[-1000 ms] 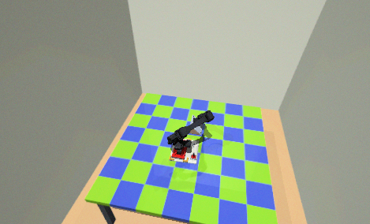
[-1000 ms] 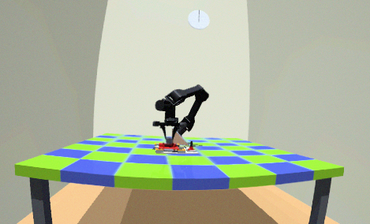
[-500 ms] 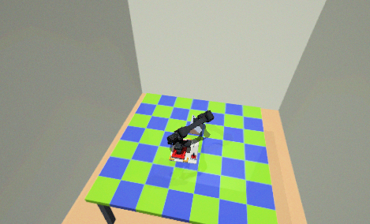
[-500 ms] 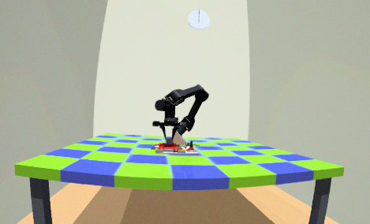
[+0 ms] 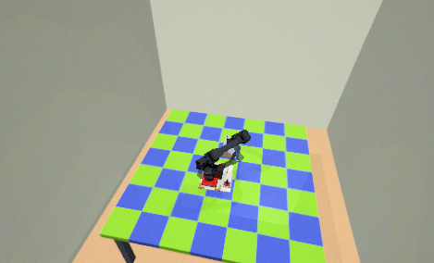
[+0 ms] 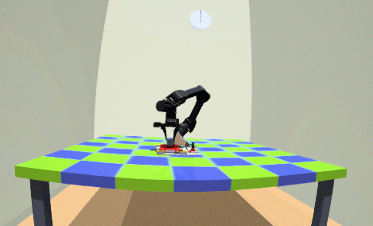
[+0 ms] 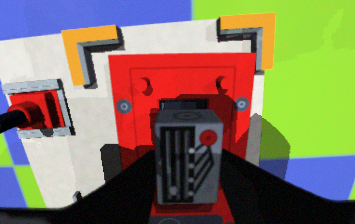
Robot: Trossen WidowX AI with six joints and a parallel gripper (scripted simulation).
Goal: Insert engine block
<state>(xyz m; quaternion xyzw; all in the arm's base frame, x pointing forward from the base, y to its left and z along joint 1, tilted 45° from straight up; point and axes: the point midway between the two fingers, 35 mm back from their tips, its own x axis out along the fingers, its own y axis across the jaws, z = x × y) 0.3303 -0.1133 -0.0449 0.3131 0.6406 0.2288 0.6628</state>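
My gripper tip is 10 mm above the grey engine block. The rest, counted from my gripper tip: grey holder 30 mm ahead, 120 mm to the left, 30 mm below; white-and-grey base plate 30 mm behind, 30 mm to the left, 50 mm below.
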